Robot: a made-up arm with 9 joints. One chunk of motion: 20 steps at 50 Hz.
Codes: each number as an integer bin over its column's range. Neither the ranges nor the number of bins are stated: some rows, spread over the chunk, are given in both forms.
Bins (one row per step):
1: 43 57 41 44 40 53 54 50 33
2: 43 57 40 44 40 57 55 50 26
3: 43 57 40 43 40 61 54 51 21
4: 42 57 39 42 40 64 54 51 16
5: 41 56 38 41 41 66 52 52 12
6: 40 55 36 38 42 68 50 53 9
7: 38 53 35 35 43 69 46 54 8
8: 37 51 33 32 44 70 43 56 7
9: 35 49 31 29 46 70 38 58 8
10: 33 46 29 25 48 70 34 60 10
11: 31 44 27 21 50 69 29 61 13
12: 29 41 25 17 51 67 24 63 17
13: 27 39 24 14 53 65 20 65 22
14: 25 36 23 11 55 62 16 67 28
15: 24 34 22 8 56 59 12 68 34
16: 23 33 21 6 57 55 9 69 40
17: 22 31 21 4 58 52 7 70 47
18: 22 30 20 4 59 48 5 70 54
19: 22 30 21 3 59 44 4 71 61
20: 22 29 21 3 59 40 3 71 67
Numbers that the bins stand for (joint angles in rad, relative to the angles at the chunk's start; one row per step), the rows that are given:
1: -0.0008 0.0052 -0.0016 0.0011 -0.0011 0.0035 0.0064 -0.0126 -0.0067
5: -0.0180 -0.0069 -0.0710 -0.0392 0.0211 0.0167 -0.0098 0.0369 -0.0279
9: -0.0695 -0.0910 -0.2329 -0.2004 0.1322 0.0207 -0.1229 0.1854 -0.0319
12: -0.1210 -0.1872 -0.3717 -0.3616 0.2433 0.0177 -0.2361 0.3091 -0.0228
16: -0.1725 -0.2833 -0.4642 -0.5094 0.3767 0.0056 -0.3573 0.4576 0.0004
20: -0.1811 -0.3314 -0.4642 -0.5497 0.4211 -0.0096 -0.4058 0.5071 0.0277
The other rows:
2: -0.0008 0.0052 -0.0247 0.0011 -0.0011 0.0076 0.0144 -0.0126 -0.0137
3: -0.0008 0.0052 -0.0247 -0.0123 -0.0011 0.0116 0.0064 0.0121 -0.0188
4: -0.0094 0.0052 -0.0479 -0.0258 -0.0011 0.0146 0.0064 0.0121 -0.0238
6: -0.0266 -0.0189 -0.1173 -0.0795 0.0433 0.0187 -0.0260 0.0616 -0.0309
7: -0.0437 -0.0429 -0.1404 -0.1198 0.0656 0.0197 -0.0583 0.0864 -0.0319
8: -0.0523 -0.0670 -0.1867 -0.1601 0.0878 0.0207 -0.0825 0.1359 -0.0329
10: -0.0867 -0.1271 -0.2792 -0.2541 0.1767 0.0207 -0.1553 0.2348 -0.0299
11: -0.1038 -0.1511 -0.3255 -0.3079 0.2211 0.0197 -0.1957 0.2596 -0.0269
13: -0.1382 -0.2112 -0.3948 -0.4019 0.2878 0.0157 -0.2684 0.3586 -0.0178
14: -0.1554 -0.2473 -0.4180 -0.4422 0.3322 0.0126 -0.3007 0.4081 -0.0117
15: -0.1639 -0.2713 -0.4411 -0.4825 0.3544 0.0096 -0.3330 0.4328 -0.0057
17: -0.1811 -0.3074 -0.4642 -0.5363 0.3989 0.0025 -0.3734 0.4823 0.0075
18: -0.1811 -0.3194 -0.4874 -0.5363 0.4211 -0.0015 -0.3896 0.4823 0.0145
19: -0.1811 -0.3194 -0.4642 -0.5497 0.4211 -0.0056 -0.3977 0.5071 0.0216

